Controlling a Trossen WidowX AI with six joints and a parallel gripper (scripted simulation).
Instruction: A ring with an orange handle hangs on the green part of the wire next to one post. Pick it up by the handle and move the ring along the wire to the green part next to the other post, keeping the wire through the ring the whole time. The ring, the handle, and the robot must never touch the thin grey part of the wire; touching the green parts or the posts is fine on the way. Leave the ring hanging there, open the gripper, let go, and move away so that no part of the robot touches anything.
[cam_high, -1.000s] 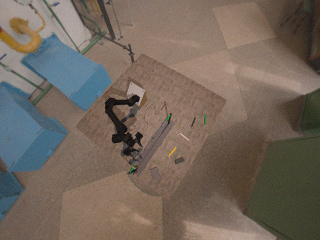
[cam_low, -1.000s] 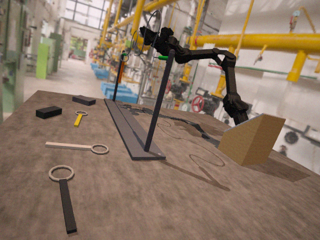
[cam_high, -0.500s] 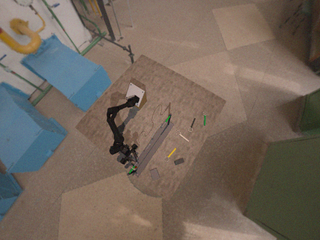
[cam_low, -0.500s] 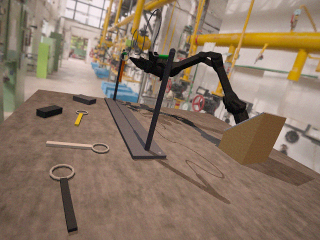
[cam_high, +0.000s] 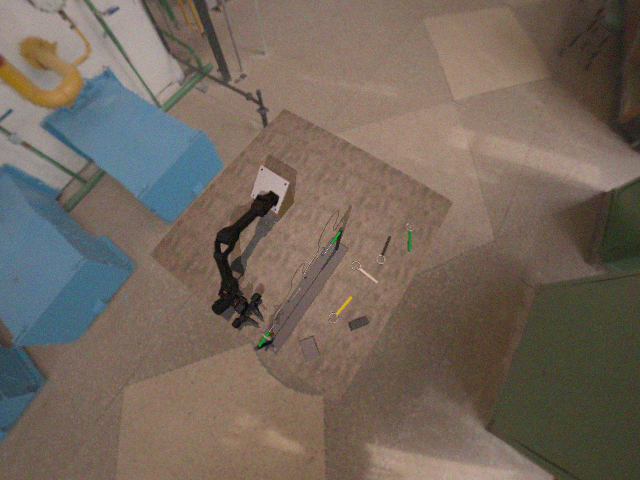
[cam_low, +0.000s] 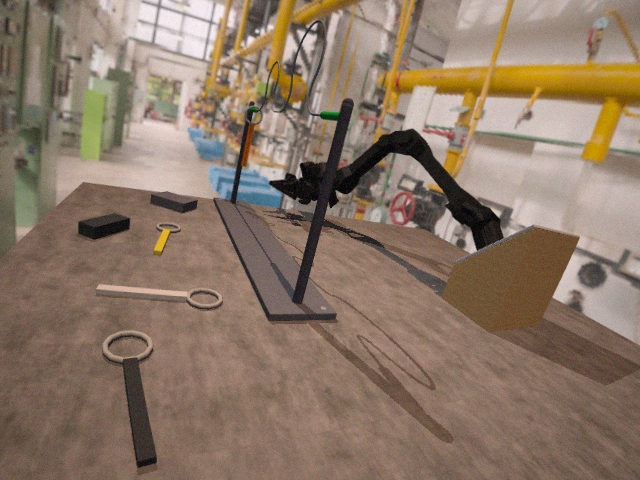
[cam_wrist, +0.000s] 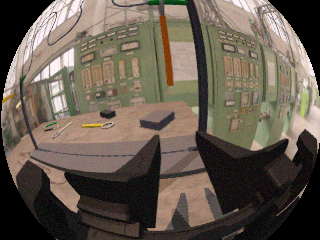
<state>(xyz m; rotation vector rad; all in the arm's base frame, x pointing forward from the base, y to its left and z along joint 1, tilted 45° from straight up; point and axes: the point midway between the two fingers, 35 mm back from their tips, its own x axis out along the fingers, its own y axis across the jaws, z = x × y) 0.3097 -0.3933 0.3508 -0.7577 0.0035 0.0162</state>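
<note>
Right now the orange-handled ring is 90 mm ahead of my gripper tip and 140 mm above it. The rest, counted from my gripper tip: yellow-handled ring (280 mm ahead, 260 mm to the left, 100 mm below); dark-handled ring (300 mm ahead, 660 mm to the left, 100 mm below); cream-handled ring (260 mm ahead, 510 mm to the left, 100 mm below).
</note>
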